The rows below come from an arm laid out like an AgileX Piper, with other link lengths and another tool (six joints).
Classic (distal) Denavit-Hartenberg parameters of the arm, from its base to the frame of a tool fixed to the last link. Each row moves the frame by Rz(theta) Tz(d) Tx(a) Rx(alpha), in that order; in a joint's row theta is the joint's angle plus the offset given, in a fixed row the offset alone. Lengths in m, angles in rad.
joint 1: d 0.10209; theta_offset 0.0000; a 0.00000; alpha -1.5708
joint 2: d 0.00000; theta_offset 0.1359; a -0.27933; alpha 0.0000
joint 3: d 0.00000; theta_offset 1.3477; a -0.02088; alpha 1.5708
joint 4: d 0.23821; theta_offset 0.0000; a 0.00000; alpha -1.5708
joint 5: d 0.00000; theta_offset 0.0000; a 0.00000; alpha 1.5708
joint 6: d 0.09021; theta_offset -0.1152; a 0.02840; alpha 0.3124
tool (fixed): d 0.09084; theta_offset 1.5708; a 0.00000; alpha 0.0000
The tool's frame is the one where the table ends.
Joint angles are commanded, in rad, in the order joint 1, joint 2, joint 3, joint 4, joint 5, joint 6. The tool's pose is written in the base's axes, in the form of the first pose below.
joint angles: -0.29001, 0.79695, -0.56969, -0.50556, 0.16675, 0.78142
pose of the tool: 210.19 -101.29 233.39 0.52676 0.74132 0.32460 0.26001
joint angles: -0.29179, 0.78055, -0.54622, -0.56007, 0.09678, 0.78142
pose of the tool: 212.64 -99.08 239.23 0.54994 0.71285 0.33791 0.27426
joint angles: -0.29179, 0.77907, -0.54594, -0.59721, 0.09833, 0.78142
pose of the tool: 211.97 -100.78 240.52 0.55998 0.70372 0.34727 0.26570
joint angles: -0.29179, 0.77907, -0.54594, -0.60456, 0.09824, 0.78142
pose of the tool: 211.92 -101.09 240.79 0.56194 0.70184 0.34915 0.26409
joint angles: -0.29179, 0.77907, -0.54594, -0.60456, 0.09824, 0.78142
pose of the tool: 211.92 -101.09 240.79 0.56194 0.70184 0.34915 0.26409
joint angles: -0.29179, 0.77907, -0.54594, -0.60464, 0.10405, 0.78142
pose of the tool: 211.33 -101.51 240.03 0.56124 0.70327 0.34923 0.26166
